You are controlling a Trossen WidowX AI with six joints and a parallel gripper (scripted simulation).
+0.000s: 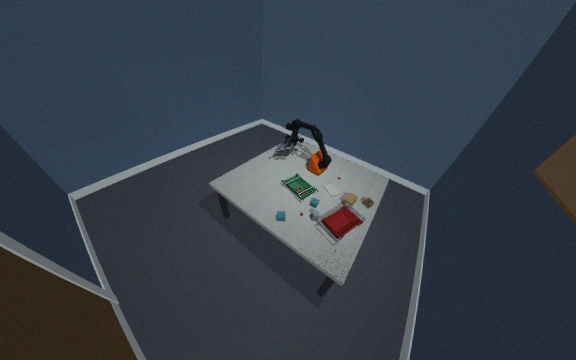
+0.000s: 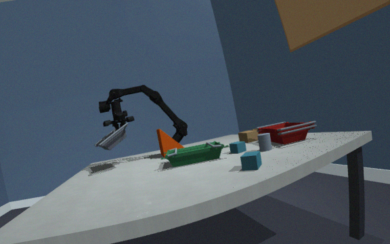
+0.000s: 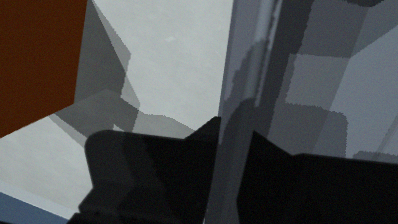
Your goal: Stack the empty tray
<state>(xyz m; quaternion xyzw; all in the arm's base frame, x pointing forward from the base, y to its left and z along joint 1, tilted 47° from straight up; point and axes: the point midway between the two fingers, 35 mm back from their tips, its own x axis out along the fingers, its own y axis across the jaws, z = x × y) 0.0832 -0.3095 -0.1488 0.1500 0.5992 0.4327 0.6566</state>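
Right now the grey tray is 3 cm ahead of my gripper tip and 7 cm to the right of it. Round my gripper tip: white sheet 6 cm ahead, 57 cm to the left, 18 cm below; brown box 7 cm ahead, 76 cm to the left, 15 cm below; grey cylinder 44 cm ahead, 65 cm to the left, 14 cm below.
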